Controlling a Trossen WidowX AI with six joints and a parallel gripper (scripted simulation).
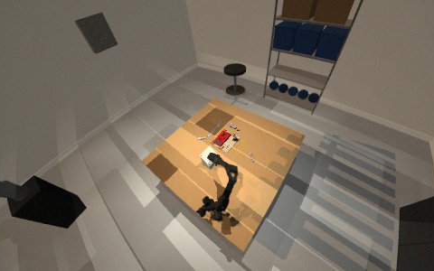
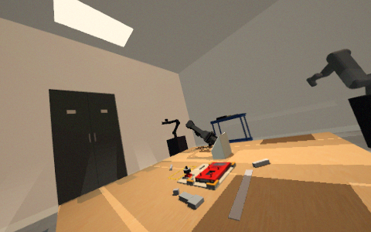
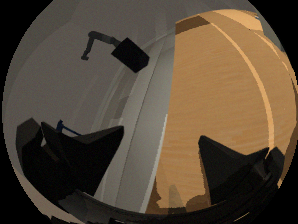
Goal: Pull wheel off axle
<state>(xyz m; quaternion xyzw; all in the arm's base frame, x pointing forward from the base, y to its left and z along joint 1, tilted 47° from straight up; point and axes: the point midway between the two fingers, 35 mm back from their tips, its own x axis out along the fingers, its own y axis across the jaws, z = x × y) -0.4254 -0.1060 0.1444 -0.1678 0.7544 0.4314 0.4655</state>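
The pale grey plate lies 750 mm ahead of my gripper tip, 180 mm to the left of it and 40 mm below it. Also, from my gripper tip: long grey strip 850 mm ahead, 360 mm to the left, 50 mm below.
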